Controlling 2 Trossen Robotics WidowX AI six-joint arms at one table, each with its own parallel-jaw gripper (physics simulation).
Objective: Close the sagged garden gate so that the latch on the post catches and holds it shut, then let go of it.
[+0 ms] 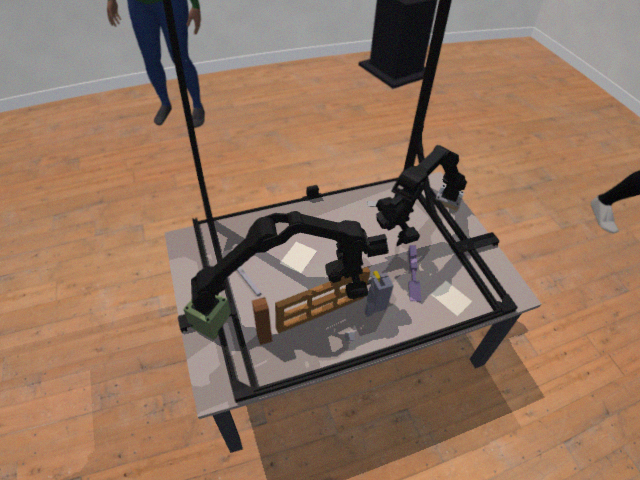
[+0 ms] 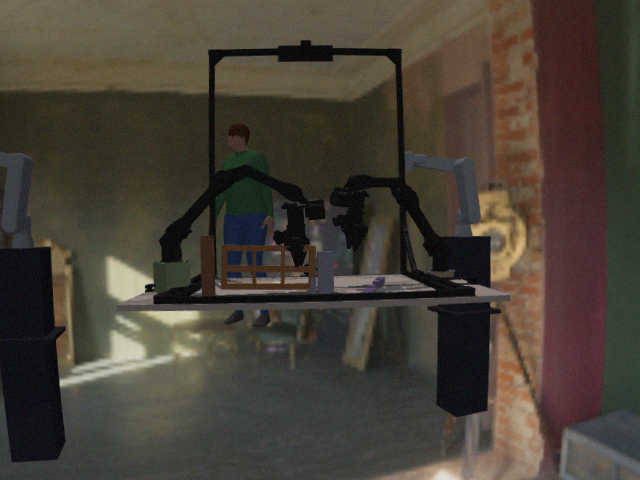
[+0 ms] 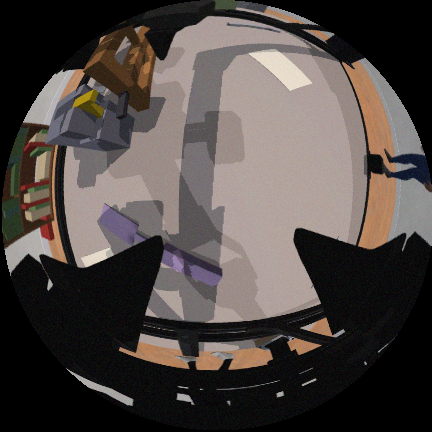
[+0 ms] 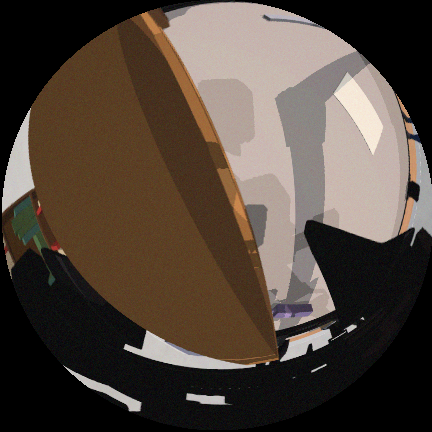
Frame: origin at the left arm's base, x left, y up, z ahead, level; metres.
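Where they show: left gripper, between the fingertips: (image 1: 390, 236) (image 2: 351, 250) (image 3: 230, 239) (image 4: 335, 332); right gripper, between the fingertips: (image 2: 299, 266) (image 3: 131, 61) (image 4: 240, 230); left arm's base, origin of its link: (image 1: 450, 194) (image 2: 439, 270) (image 3: 276, 342) (image 4: 334, 323); right arm's base, origin of its link: (image 1: 205, 304) (image 2: 171, 261).
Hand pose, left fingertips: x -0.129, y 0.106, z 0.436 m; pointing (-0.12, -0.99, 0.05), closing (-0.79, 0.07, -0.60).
Observation:
Things, the pixels of their top centre, and the offset from my left fingertips. "spot": a spot on its surface instead.
- brown wooden gate, centre of its top: (image 1: 338, 290) (image 2: 277, 243) dx -0.058, dy +0.036, dz +0.315 m
- brown hinge post, a spot on its surface: (image 1: 262, 320) spot: dx -0.216, dy +0.009, dz +0.497 m
- grey latch post, a spot on its surface: (image 3: 92, 125) spot: dx +0.035, dy -0.033, dz +0.167 m
- yellow latch, centre of its top: (image 3: 81, 99) (image 1: 376, 274) dx +0.019, dy +0.002, dz +0.179 m
- purple tool, centre of its top: (image 3: 148, 252) (image 4: 269, 318) (image 2: 374, 279) (image 1: 415, 269) dx +0.117, dy -0.102, dz +0.016 m
- small grey block, centre of its top: (image 1: 349, 336) dx +0.012, dy -0.131, dz +0.351 m
The brown wooden gate (image 1: 304, 305) (image 2: 266, 269) (image 3: 120, 60) (image 4: 132, 209) hangs from a brown hinge post (image 1: 262, 320) (image 2: 207, 264). Its free end lies right beside the grey latch post (image 1: 381, 291) (image 2: 325, 271) (image 3: 92, 125), which carries a yellow latch (image 1: 376, 275) (image 3: 89, 102). I cannot tell whether the latch has caught. My right gripper (image 1: 348, 282) (image 2: 296, 252) (image 4: 240, 230) is open, with its fingers astride the gate's top rail near the free end. My left gripper (image 1: 404, 229) (image 2: 353, 235) (image 3: 230, 239) is open and empty, hanging above the table behind the latch post.
A purple tool (image 1: 414, 276) (image 3: 177, 257) (image 4: 292, 310) lies right of the latch post. Two white sheets (image 1: 298, 257) (image 1: 453, 299) and a small grey block (image 1: 350, 335) lie on the table. A black frame (image 1: 385, 354) rims the table. A person (image 1: 161, 48) stands beyond it.

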